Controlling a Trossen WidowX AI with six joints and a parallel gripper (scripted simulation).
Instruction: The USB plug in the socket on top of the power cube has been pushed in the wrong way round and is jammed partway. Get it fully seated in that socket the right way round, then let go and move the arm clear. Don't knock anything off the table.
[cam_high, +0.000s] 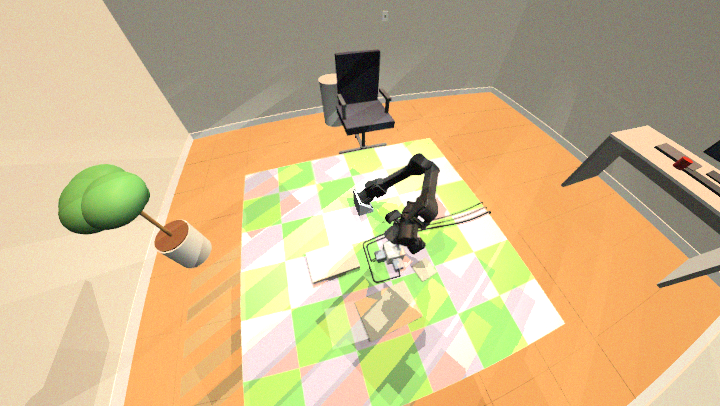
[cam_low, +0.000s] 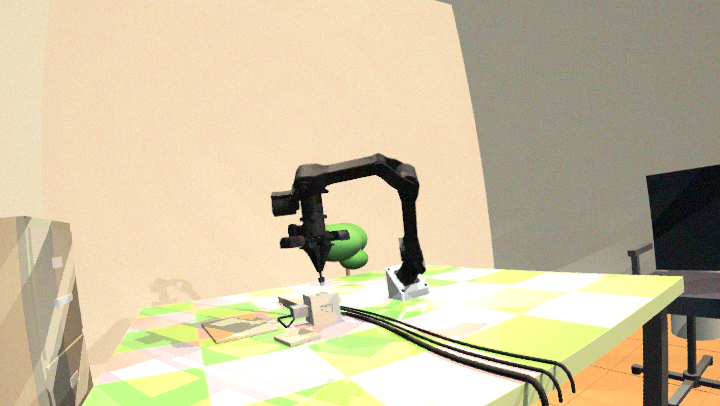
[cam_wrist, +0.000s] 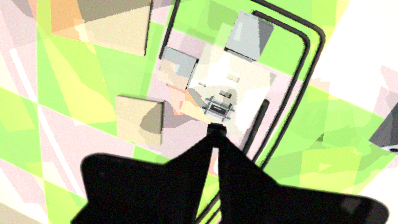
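The dark USB plug is 20 mm below my gripper tip.
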